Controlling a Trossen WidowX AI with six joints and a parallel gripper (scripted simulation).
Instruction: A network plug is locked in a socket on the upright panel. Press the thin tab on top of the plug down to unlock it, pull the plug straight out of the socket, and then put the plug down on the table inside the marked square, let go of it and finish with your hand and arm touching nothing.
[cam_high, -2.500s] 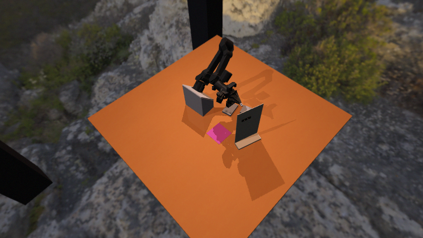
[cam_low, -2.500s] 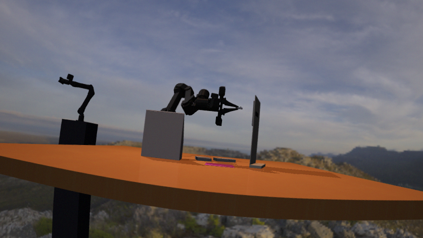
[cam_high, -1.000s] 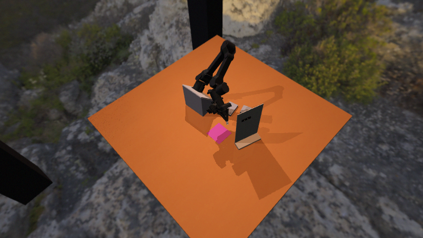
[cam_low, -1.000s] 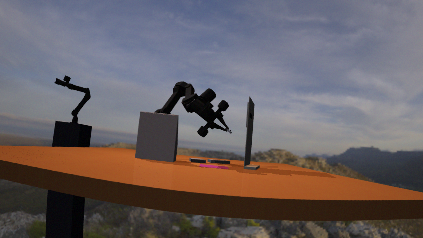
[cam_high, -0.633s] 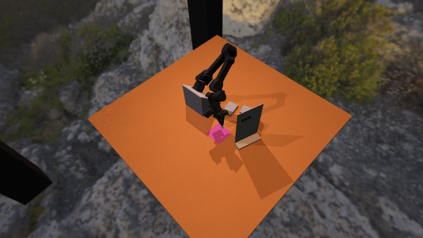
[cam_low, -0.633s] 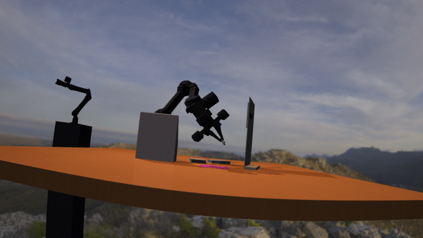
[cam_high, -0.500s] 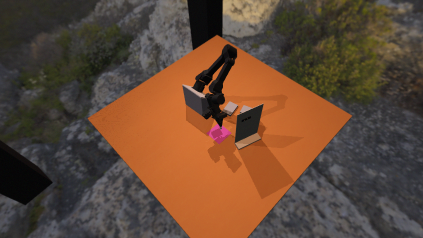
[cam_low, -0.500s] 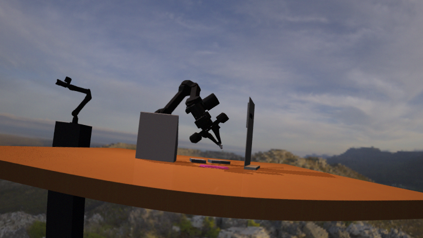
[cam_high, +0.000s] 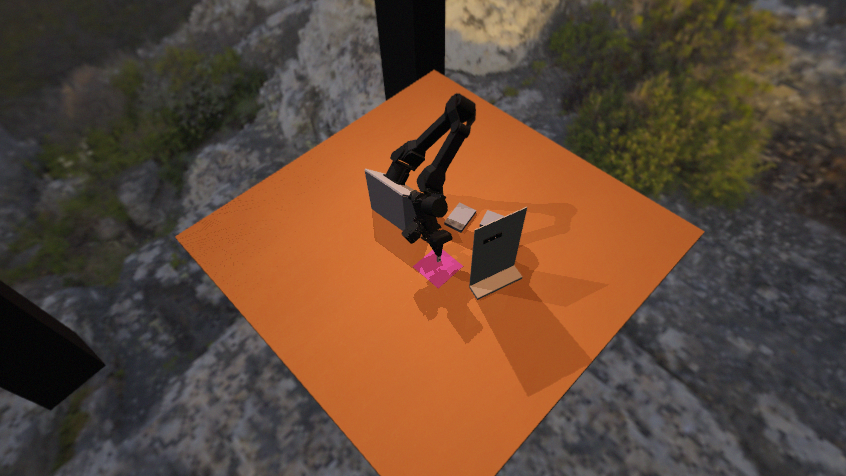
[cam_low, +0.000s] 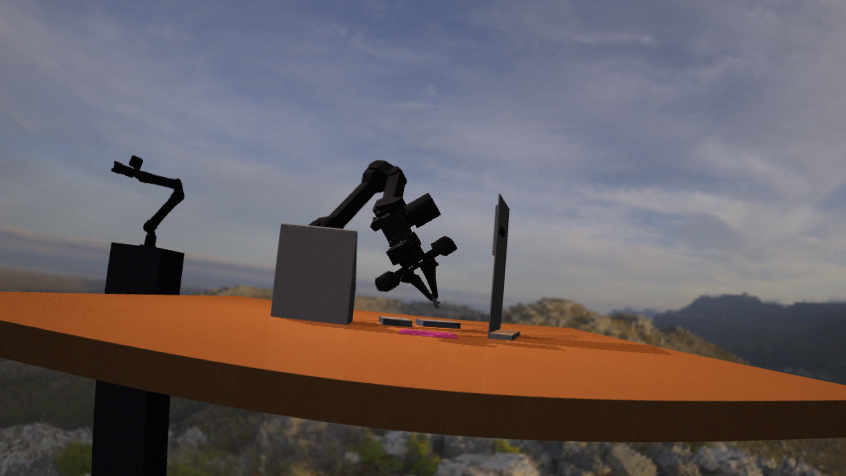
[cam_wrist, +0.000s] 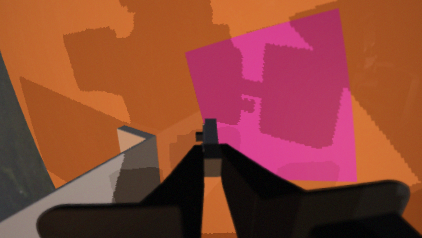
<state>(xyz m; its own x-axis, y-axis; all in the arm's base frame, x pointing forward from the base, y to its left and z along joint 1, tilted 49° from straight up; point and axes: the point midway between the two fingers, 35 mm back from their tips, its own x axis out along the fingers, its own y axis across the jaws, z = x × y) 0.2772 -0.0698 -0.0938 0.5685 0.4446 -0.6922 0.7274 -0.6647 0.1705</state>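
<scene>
Now: gripper tip 7 cm above the magenta marked square and 1 cm past it. The rest, counted from my gripper tip: grey network plug: right at my gripper tip; then pale socket panel: 16 cm ahead, 7 cm to the left, 7 cm above.
</scene>
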